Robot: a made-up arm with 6 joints.
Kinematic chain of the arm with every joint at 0, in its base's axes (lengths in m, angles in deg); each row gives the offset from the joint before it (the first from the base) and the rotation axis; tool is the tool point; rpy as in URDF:
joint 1: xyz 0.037 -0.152 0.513 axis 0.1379 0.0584 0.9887
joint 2: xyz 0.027 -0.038 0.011 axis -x
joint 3: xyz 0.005 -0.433 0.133 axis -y
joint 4: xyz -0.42 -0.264 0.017 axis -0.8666 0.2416 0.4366
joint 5: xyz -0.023 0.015 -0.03 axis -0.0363 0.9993 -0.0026
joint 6: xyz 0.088 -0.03 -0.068 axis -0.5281 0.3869 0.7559
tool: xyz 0 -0.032 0.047 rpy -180 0 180
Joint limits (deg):
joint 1: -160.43..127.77
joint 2: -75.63..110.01
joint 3: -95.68..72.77
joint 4: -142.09..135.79
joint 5: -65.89..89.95
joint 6: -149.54..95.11
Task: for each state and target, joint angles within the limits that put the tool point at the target. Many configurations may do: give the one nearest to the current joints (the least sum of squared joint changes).
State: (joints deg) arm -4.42 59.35 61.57 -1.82 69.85 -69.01
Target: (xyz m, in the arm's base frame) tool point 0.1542 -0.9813 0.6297
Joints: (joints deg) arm 11.79 34.65 70.83 -8.78 68.95 -70.56
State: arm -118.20 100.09 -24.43 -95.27 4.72 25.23
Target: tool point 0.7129 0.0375 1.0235
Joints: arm -110.28 107.92 -40.64 -93.29 -33.81 32.14
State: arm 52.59 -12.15 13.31 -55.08 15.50 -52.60
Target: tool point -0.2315 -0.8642 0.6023
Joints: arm 6.34 6.75 7.78 -69.89 22.93 -61.17
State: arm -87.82 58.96 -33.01 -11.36 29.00 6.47
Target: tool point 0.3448 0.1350 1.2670
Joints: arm -105.75 74.03 -65.49 -15.05 18.31 13.95
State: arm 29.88 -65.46 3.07 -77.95 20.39 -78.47
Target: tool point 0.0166 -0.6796 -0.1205
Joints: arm 42.63 -75.63 -27.35 -41.13 17.22 -64.81
